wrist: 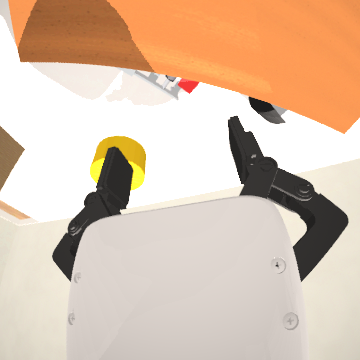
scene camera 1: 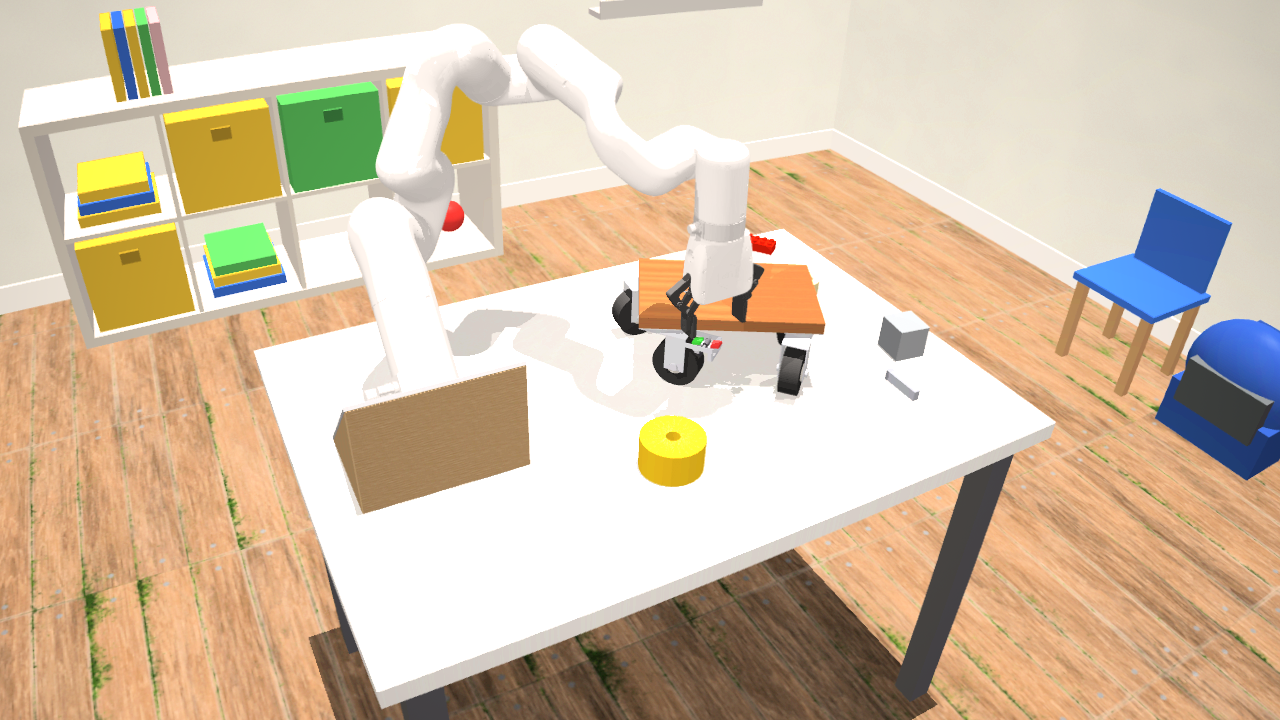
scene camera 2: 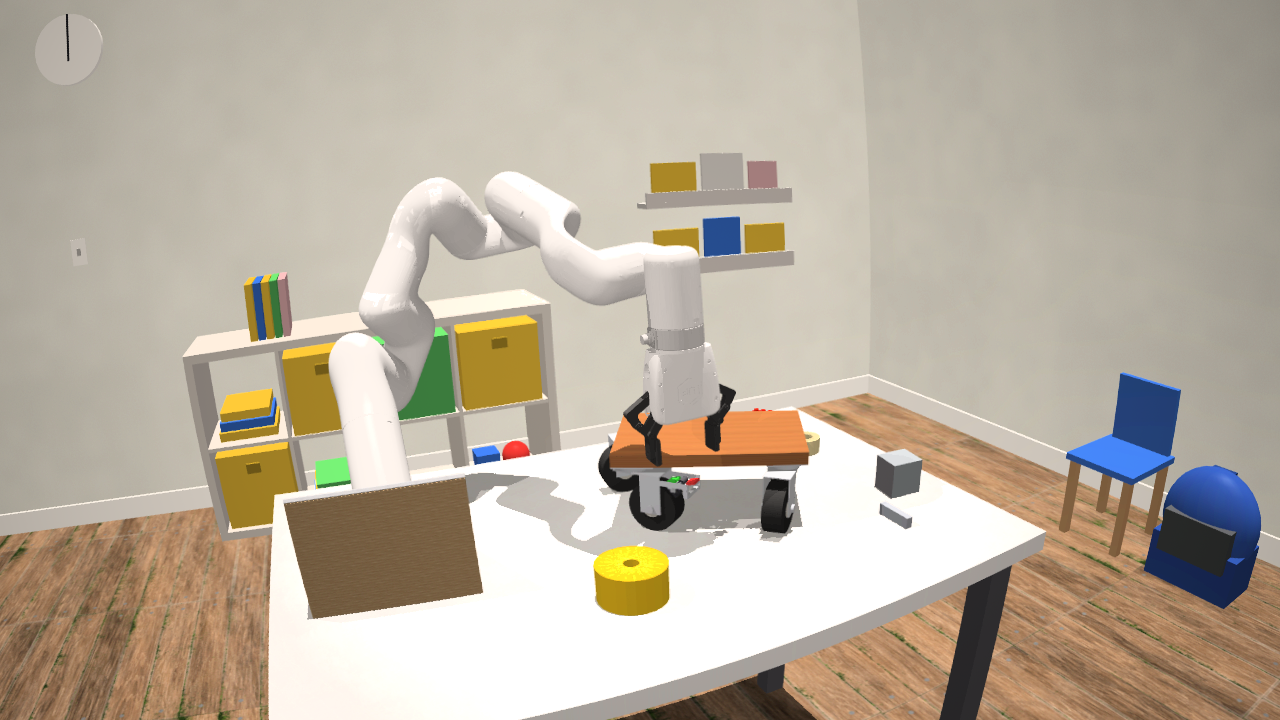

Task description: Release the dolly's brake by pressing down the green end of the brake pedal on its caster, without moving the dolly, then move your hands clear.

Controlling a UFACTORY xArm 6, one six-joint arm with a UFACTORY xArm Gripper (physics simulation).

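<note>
The dolly's orange deck (scene camera 1: 783, 295) (scene camera 2: 760, 434) (wrist: 250, 40) stands level on black-wheeled casters. The brake pedal shows under the deck's front edge, at the front left caster (scene camera 1: 677, 362) (scene camera 2: 653, 505). Its green end (scene camera 1: 698, 341) (scene camera 2: 674, 479) is on the left and its red end (scene camera 1: 715, 344) (scene camera 2: 693, 480) (wrist: 188, 85) on the right. The pedal's tilt is too small to tell. In the wrist view the green end does not show. My gripper (scene camera 1: 714, 324) (scene camera 2: 683, 454) (wrist: 173, 144) points down, open and empty, by the deck's front edge, its fingertips above the pedal.
A yellow cylinder (scene camera 1: 671, 458) (scene camera 2: 631, 586) (wrist: 122, 141) stands in front of the dolly. A brown panel (scene camera 1: 438, 438) (scene camera 2: 384, 546) (wrist: 7, 160) stands front left. A grey cube (scene camera 1: 902, 336) (scene camera 2: 897, 472) and grey bar (scene camera 1: 901, 385) (scene camera 2: 895, 514) lie right. A red brick (scene camera 1: 763, 243) lies behind.
</note>
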